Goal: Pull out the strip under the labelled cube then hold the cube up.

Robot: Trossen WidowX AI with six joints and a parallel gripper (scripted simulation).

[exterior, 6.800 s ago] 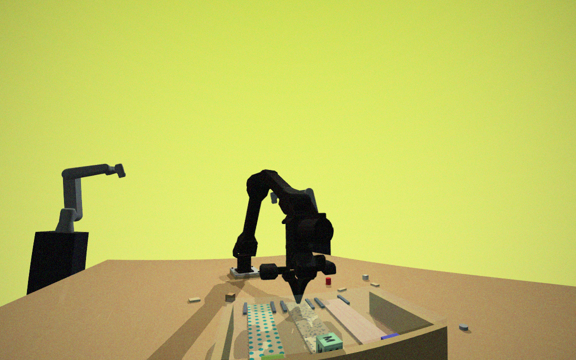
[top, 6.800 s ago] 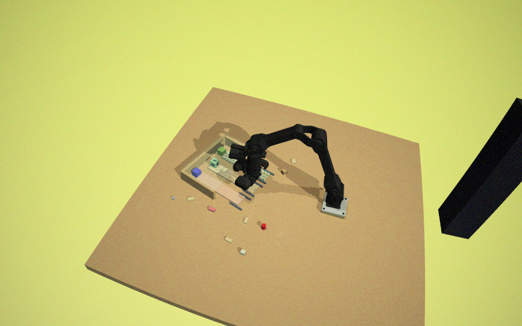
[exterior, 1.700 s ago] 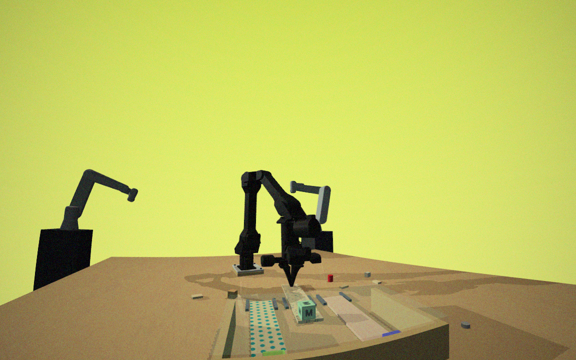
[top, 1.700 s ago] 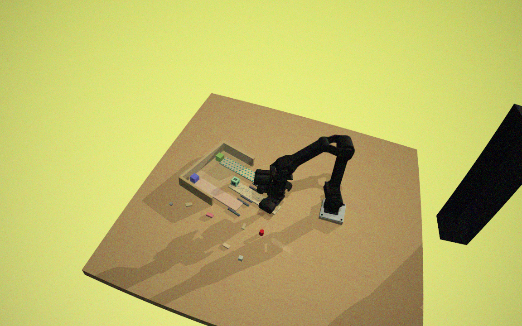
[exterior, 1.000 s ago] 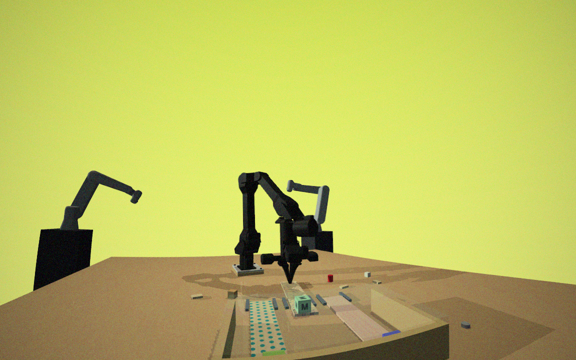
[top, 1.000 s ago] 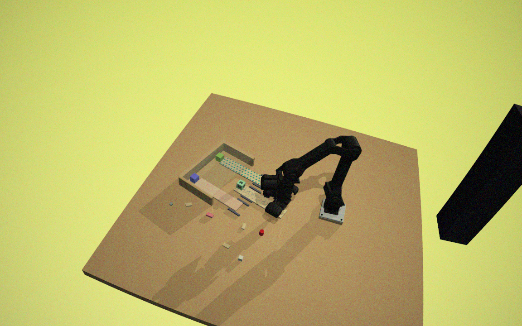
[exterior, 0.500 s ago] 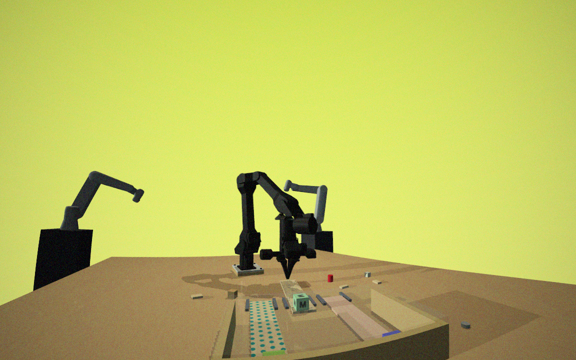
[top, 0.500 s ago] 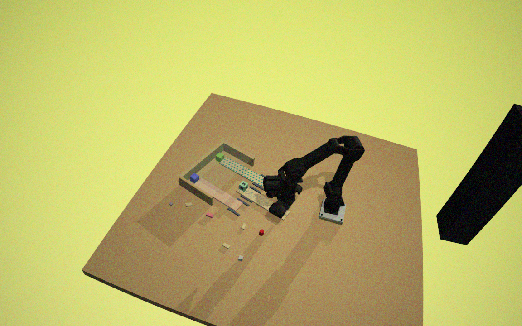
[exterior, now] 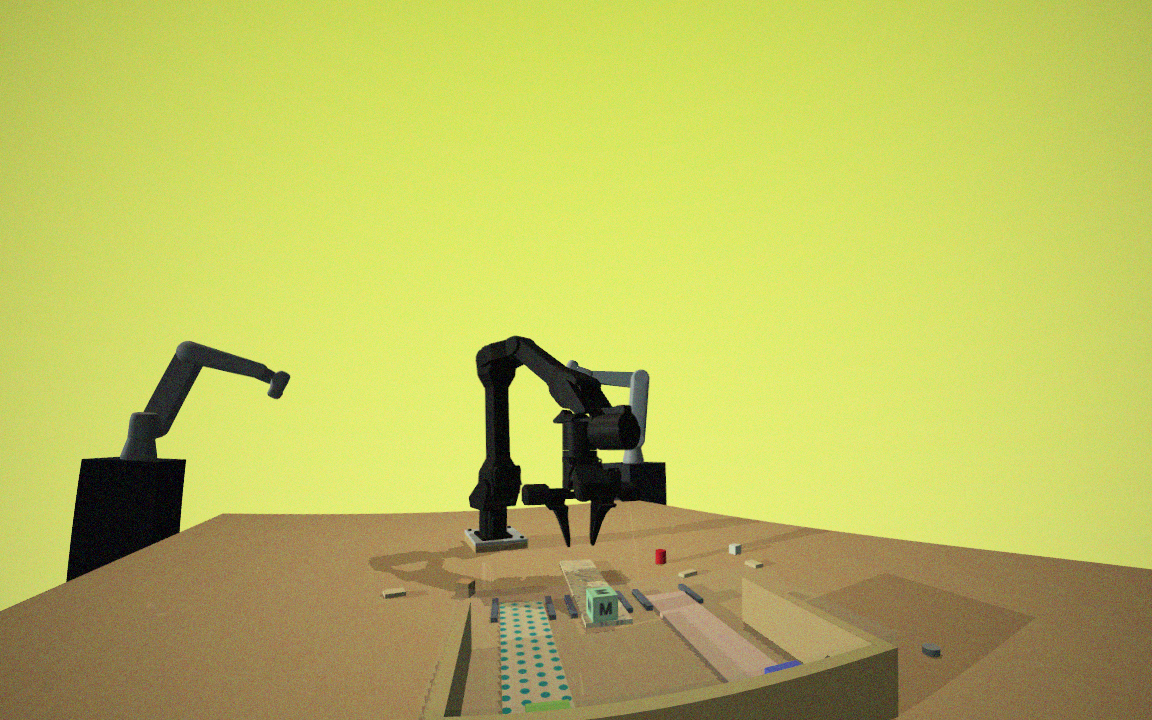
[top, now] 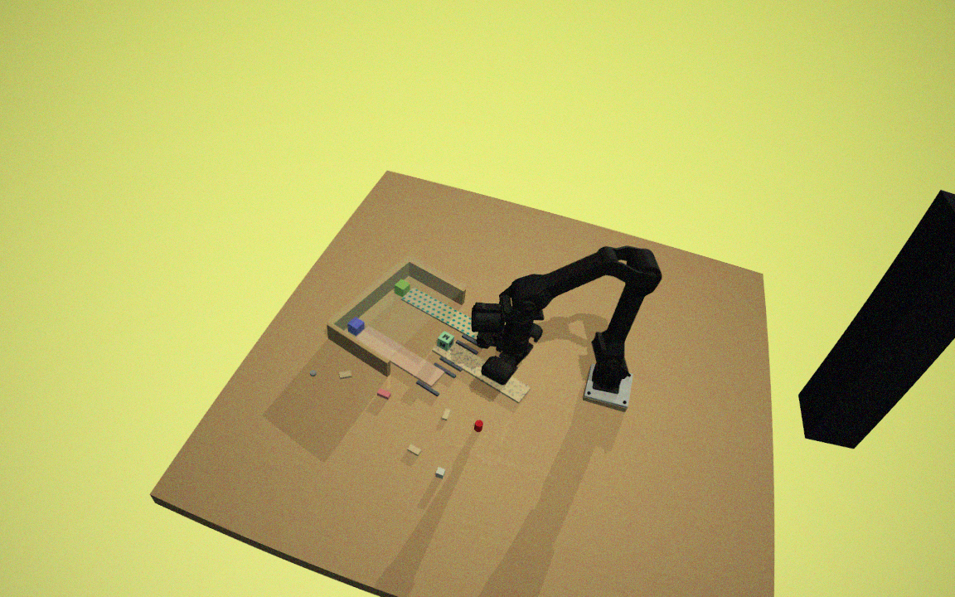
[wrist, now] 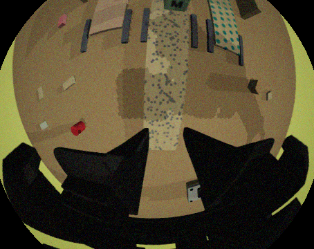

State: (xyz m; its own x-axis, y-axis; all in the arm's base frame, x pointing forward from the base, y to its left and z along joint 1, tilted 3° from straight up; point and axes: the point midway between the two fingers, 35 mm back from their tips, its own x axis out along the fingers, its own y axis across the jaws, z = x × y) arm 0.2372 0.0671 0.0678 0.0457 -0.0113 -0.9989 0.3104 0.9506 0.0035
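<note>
My gripper tip is now 7 cm short of the beige speckled strip, 4 cm above it and 3 cm to the left of it. Round my gripper tip: red cylinder 14 cm to the left, 3 cm below, 3 cm ahead; mint-green labelled cube 17 cm ahead, 7 cm to the right, 2 cm below.
</note>
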